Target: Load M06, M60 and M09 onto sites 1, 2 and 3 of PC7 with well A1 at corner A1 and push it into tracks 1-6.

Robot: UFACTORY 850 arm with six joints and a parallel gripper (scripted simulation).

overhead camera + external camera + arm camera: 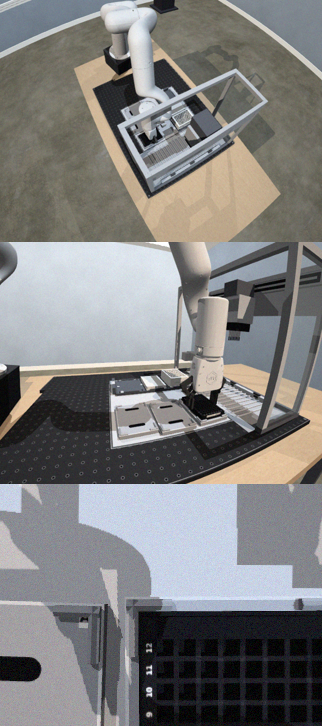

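Right now my hand is 1 cm above the black 96-well plate M06. Round my hand: nest S1: 22 cm behind, 2 cm to the left, 2 cm below; white 96-well plate: 24 cm to the left, 1 cm ahead; nest S2: 11 cm behind, 2 cm below.
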